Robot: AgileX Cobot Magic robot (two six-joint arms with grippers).
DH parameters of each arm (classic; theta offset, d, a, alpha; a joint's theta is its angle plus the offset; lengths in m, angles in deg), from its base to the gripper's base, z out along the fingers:
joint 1: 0 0.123 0 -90
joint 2: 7.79 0 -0.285 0
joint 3: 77.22 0 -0.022 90
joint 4: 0 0.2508 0 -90
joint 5: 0 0 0.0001 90
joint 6: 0 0.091 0 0
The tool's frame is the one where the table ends.
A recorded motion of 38 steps. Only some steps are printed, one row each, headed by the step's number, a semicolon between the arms.
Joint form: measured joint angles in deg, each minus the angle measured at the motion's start. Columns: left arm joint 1, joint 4, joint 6, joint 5, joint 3, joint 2; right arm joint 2, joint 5, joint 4, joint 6, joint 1, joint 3.
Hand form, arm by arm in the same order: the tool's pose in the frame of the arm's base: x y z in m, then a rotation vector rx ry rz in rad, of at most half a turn. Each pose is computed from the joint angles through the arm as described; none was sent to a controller.
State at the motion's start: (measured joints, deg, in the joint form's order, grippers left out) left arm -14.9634 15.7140 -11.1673 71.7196 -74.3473 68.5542; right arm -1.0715 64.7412 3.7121 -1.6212 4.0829 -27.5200
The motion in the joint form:
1: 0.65 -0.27 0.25 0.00 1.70 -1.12; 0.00 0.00 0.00 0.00 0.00 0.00
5: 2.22 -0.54 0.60 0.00 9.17 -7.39; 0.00 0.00 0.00 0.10 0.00 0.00
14: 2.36 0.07 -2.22 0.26 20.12 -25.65; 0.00 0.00 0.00 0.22 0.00 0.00
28: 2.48 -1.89 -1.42 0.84 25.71 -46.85; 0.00 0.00 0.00 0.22 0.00 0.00
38: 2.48 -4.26 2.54 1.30 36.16 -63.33; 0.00 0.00 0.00 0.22 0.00 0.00
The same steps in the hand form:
1: 0.2121 -0.0304 0.3877 0.1023 2.5902 0.2093; -0.0089 0.0047 0.2664 -0.1109 2.1116 0.1041
5: 0.1836 -0.0183 0.3720 0.0786 2.6142 0.2217; -0.0089 0.0047 0.2664 -0.1091 2.1117 0.1051
14: 0.1069 0.0002 0.3630 -0.0117 2.4927 0.1792; -0.0089 0.0047 0.2664 -0.1069 2.1119 0.1063
28: 0.0248 0.0158 0.3574 -0.0399 2.2500 0.0663; -0.0089 0.0047 0.2664 -0.1069 2.1119 0.1063
38: -0.0159 0.0212 0.3078 0.0283 2.1646 0.0304; -0.0089 0.0047 0.2664 -0.1069 2.1119 0.1063

